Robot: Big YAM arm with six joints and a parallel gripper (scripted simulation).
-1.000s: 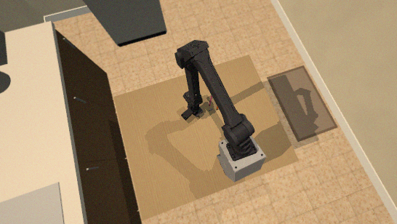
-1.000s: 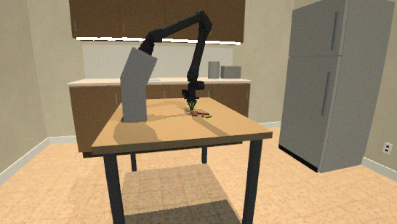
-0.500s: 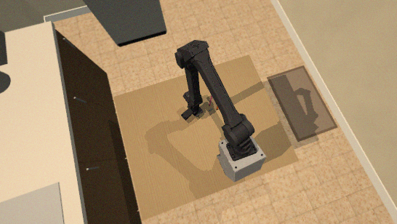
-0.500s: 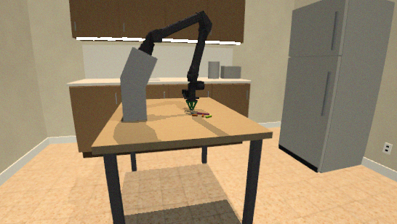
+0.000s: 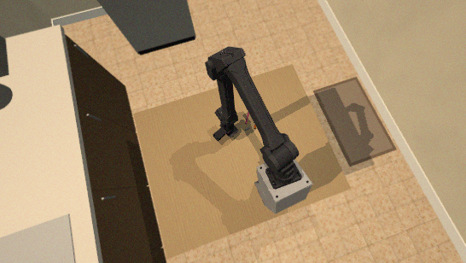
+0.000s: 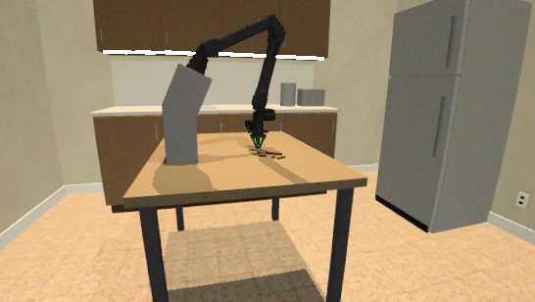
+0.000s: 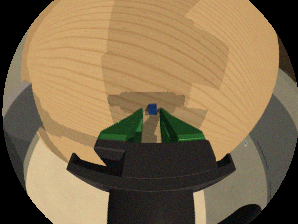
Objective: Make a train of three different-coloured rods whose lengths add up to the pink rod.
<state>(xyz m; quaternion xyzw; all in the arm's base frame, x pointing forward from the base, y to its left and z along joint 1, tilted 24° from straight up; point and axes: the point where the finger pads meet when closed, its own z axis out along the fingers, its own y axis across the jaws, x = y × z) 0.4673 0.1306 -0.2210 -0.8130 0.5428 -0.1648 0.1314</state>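
Right now my hand is 1 cm to the right of the blue rod and 1 cm above it. Round my hand: lime rod 7 cm ahead, 23 cm to the right, 1 cm below; grey rod 2 cm behind, 12 cm to the right, 1 cm below; pink rod 5 cm ahead, 14 cm to the right, 1 cm below.
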